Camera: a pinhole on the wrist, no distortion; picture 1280 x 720 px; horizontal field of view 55.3 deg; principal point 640.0 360.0 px. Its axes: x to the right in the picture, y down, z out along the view. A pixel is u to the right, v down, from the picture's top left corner.
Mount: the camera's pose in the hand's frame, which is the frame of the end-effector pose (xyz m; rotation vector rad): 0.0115 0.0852 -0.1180 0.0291 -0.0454 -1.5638
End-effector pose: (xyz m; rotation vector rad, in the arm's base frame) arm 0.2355 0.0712 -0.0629 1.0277 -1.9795 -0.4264
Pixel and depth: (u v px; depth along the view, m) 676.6 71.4 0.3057
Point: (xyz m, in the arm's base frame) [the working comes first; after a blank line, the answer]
In the camera's frame: 0.0092 -0.0722 0.3057

0.0705 0.1641 -0.1619
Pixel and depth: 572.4 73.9 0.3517
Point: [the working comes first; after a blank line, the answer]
In the camera's frame: -0.0195 -0.0824 0.3517

0.0232 0.1881 -0.1772
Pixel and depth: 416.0 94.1 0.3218
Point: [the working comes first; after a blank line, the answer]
In the camera's frame: -0.0590 -0.0700 0.3218

0.0232 0.2035 -0.1284
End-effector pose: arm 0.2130 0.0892 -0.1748 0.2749 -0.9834 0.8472
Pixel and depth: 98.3 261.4 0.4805
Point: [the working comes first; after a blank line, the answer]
In the camera's frame: -0.2131 -0.0388 0.4805

-0.2455 0.0623 -0.0677
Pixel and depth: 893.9 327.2 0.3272
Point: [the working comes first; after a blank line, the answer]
In the camera's frame: 0.0680 -0.0088 0.3272

0.0651 -0.0206 -0.0730
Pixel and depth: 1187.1 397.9 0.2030
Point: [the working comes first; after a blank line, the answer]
In the camera's frame: 0.0909 0.0063 0.2030

0.1648 0.0431 -0.1197
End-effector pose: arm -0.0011 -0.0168 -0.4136 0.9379 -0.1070 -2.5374
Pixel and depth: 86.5 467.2 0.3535
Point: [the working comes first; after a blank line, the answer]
In the camera's frame: -0.1602 0.0310 0.3535

-0.0754 -0.2701 -0.1941
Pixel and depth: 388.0 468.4 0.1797
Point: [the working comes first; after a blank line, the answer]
In the camera's frame: -0.0371 0.0159 0.1797

-0.0073 -0.1416 -0.3504
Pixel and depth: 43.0 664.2 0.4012
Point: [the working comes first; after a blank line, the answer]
In the camera's frame: -0.1961 0.0999 0.4012

-0.1390 -0.3351 -0.1873
